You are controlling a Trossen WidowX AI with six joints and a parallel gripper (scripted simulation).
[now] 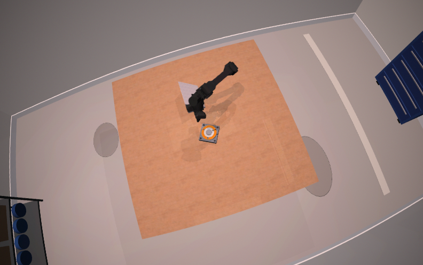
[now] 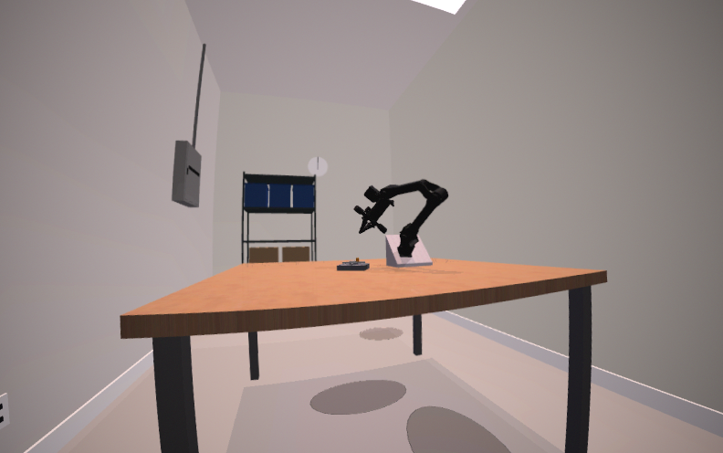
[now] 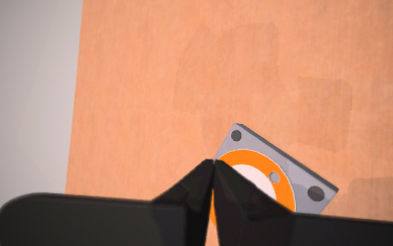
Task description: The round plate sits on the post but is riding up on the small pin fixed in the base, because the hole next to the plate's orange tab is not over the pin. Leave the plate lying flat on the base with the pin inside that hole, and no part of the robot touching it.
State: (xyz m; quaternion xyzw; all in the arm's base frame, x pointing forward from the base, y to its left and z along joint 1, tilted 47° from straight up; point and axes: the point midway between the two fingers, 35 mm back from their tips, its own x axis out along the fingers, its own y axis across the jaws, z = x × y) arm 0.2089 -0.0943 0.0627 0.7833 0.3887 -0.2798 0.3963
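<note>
My gripper tip is now 130 mm above the round plate, 80 mm to the right of it and 40 mm short of it.
</note>
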